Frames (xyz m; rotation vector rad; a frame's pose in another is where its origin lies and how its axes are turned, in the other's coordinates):
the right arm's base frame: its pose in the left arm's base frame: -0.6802 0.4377 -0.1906 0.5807 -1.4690 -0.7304
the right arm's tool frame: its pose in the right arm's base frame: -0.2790 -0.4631 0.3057 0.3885 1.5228 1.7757
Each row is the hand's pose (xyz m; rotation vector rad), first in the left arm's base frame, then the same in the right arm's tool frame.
Working: the left arm's base frame: its pose in the right arm's tool frame: 0.0268 -1.1962 0.4798 0.1349 0.1805 -1.2323

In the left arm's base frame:
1: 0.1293 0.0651 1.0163 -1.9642 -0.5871 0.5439
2: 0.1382 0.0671 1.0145 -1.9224 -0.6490 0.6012
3: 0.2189 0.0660 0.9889 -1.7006 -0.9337 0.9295
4: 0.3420 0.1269 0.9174 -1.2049 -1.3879 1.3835
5: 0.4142 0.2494 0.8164 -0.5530 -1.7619 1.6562
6: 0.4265 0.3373 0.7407 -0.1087 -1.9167 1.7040
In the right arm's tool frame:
1: 0.1949 -1.4974 1.4467 -1.7280 0.6906 -0.1100
2: 0.1995 -1.5046 1.4431 -1.7148 0.6129 -0.0745
3: 0.2227 -1.5744 1.4011 -1.6198 0.2421 0.1540
4: 0.3151 -1.6539 1.3057 -1.3966 -0.3766 0.4744
5: 0.4476 -1.6603 1.1924 -1.0803 -0.9704 0.6688
6: 0.5297 -1.6278 1.1163 -0.8467 -1.2967 0.7028

